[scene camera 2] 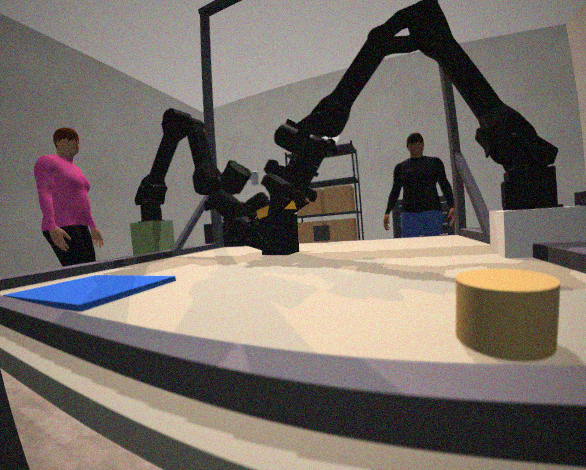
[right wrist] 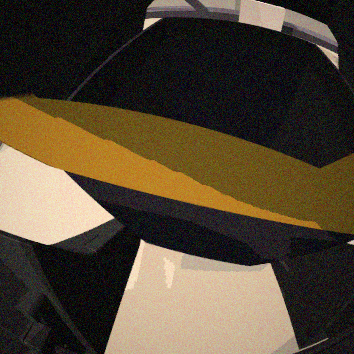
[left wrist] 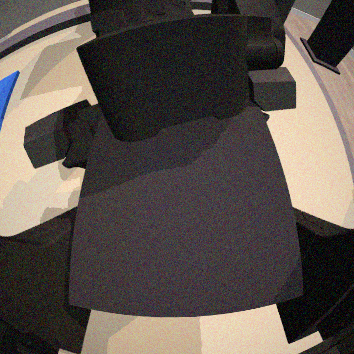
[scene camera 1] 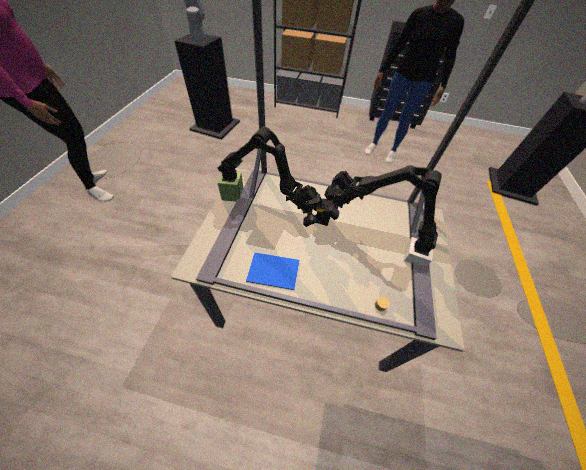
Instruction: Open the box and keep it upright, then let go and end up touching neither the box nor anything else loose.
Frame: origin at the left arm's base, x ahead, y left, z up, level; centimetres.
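Where they show: left gripper, between the fingertips: (scene camera 2: 276, 220) (right wrist: 240, 107) (left wrist: 180, 198) (scene camera 1: 323, 209); right gripper, between the fingertips: (scene camera 2: 276, 248) (scene camera 1: 320, 217); left arm's base, origin of its link: (scene camera 2: 530, 208) (scene camera 1: 421, 248); right arm's base, origin of its link: (scene camera 1: 229, 177).
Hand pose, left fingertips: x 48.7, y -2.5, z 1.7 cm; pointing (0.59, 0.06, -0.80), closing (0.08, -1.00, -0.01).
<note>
Each offset is from my left fingertips to the centre of the thing. "pt": to the spot under its first point.
The dark box @[dy -0.1, dx -0.7, dz -3.4 cm] (scene camera 2: 280, 237) (right wrist: 200, 227) stands upright near the middle of the table, between both arms. Its dark lid @[dy -0.1, dx -0.4, dz +2.7 cm] (left wrist: 185, 260) fills the centre of the left wrist view. An orange-yellow band @[pt dy +3.3, dx +0.8, dz +1.9 cm] (scene camera 1: 320, 210) (scene camera 2: 276, 208) (right wrist: 125, 165) shows under the lid and slants in scene camera 2, so the lid looks tilted. The size of the gap is hidden. My left gripper (scene camera 2: 290, 200) (left wrist: 180, 198), from the white-based arm, is shut on the lid from above. My right gripper (right wrist: 203, 217), from the green-based arm, is shut on the box's lower part; its fingertips are mostly hidden in the scene views.
A blue mat @[dy +37.1, dx +10.1, dz -8.0 cm] (scene camera 1: 273, 271) (scene camera 2: 92, 291) (left wrist: 6, 95) lies on the table, and a yellow cylinder @[dy +34.0, dx -37.6, dz -6.7 cm] (scene camera 1: 382, 303) (scene camera 2: 507, 315) stands near the table's edge. A dark frame (scene camera 1: 425, 300) borders the work area. Both arms crowd together over the box.
</note>
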